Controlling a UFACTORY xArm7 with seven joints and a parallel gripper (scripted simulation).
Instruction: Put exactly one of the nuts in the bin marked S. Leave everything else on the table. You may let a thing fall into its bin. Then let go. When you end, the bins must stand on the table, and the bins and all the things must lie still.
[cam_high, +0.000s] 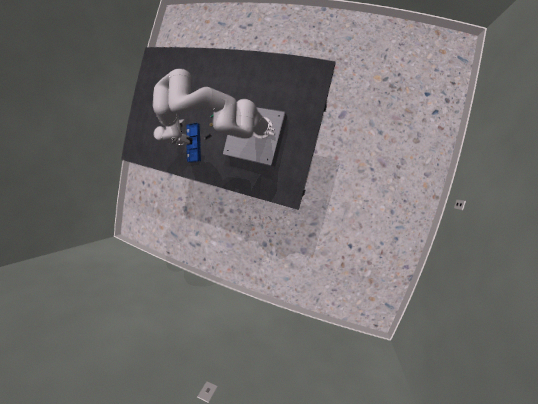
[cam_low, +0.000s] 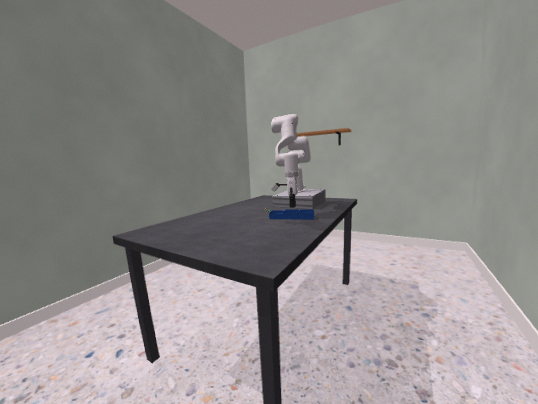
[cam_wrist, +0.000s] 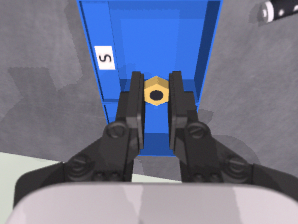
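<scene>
Now: hand 6 cm above the blue bin and 1 cm short of it. The rest, counted from my hand: black cylinder 8 cm to the right, 8 cm below, 7 cm behind; then green battery 22 cm to the right, 8 cm below, 5 cm behind.
</scene>
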